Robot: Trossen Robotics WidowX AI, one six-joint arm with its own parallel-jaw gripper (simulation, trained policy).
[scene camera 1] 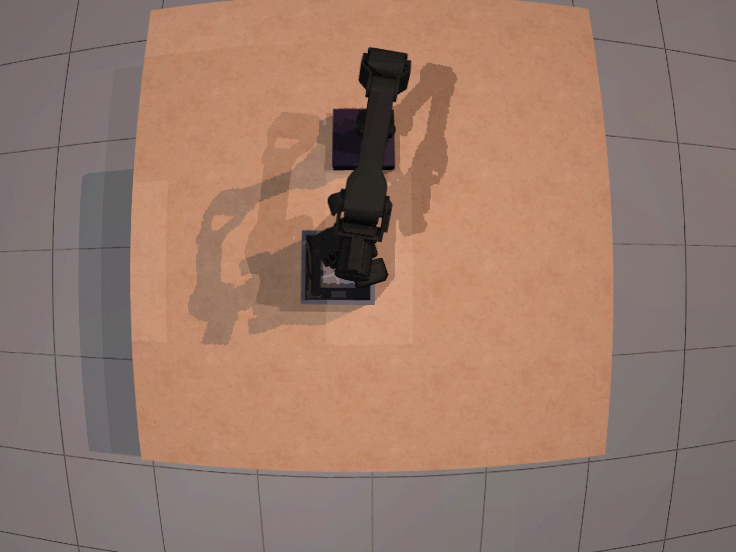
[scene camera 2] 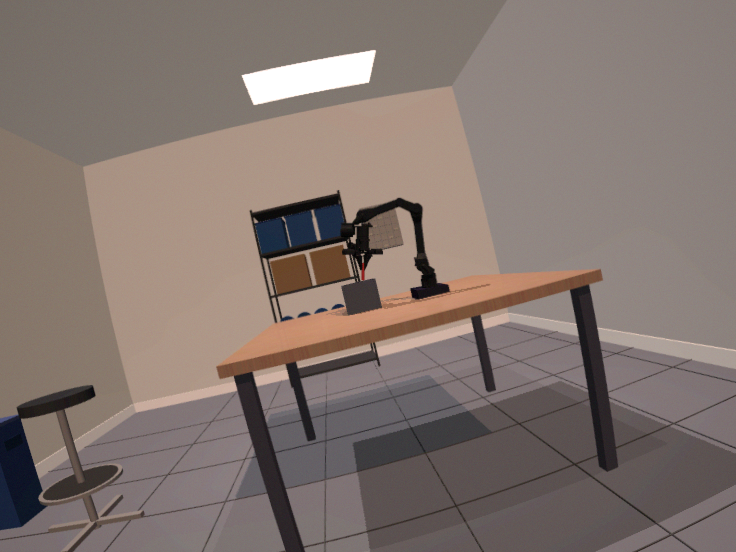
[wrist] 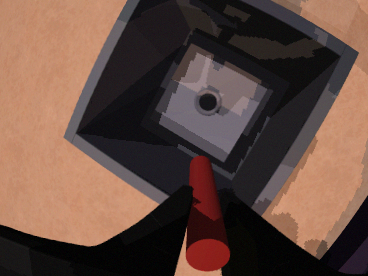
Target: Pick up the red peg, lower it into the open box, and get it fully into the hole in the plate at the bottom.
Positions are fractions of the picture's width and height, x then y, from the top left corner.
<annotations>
A grey box shows in scene camera 1 (0.42, 0.53), in scene camera 2 (0.49, 0.54) and in the wrist view (0.83, 0.24).
</annotations>
